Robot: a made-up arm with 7 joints.
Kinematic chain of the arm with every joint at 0, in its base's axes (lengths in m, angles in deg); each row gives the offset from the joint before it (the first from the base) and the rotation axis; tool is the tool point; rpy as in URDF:
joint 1: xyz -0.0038 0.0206 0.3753 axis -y
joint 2: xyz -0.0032 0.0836 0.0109 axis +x
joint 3: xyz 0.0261 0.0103 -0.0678 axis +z
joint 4: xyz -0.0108 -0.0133 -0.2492 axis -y
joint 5: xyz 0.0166 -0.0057 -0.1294 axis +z
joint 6: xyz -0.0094 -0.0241 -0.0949 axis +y
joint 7: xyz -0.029 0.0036 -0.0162 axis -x
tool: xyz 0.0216 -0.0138 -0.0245 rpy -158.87 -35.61 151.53
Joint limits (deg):
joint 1: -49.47..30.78
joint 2: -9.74..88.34
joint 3: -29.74..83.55
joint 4: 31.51..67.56
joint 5: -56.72..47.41
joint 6: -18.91..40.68
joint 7: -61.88..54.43
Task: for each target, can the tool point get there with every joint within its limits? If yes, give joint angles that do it. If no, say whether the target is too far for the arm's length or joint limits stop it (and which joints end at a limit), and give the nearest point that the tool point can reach.
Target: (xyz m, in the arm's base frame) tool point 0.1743 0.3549 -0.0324
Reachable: yes | joints -8.30 36.27 -5.23 58.91 -40.98 2.03 -39.78
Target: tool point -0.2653 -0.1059 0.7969
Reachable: no: joint limits stop it (at a limit: joint 1, joint 2, joint 3, joint 4, joint 5, joint 6) | nearest point -0.0370 0.4821 0.6374 | short by 0.651 m
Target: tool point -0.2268 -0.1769 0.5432
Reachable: no: joint limits stop it (at a limit: joint 1, joint 2, joint 3, joint 4, joint 5, joint 6, joint 7) | nearest point -0.1411 -0.1176 0.0253 | short by 0.528 m
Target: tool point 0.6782 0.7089 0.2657
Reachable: no: too far | nearest point 0.3325 0.4996 0.2427 | short by 0.405 m
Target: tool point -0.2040 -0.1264 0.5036
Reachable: no: joint limits stop it (at a limit: joint 1, joint 2, joint 3, joint 4, joint 5, joint 6, joint 7) | nearest point -0.1411 -0.1176 0.0253 | short by 0.482 m
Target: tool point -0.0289 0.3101 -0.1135
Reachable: yes | joints -23.85 9.10 45.99 49.73 -33.56 -3.54 -33.86
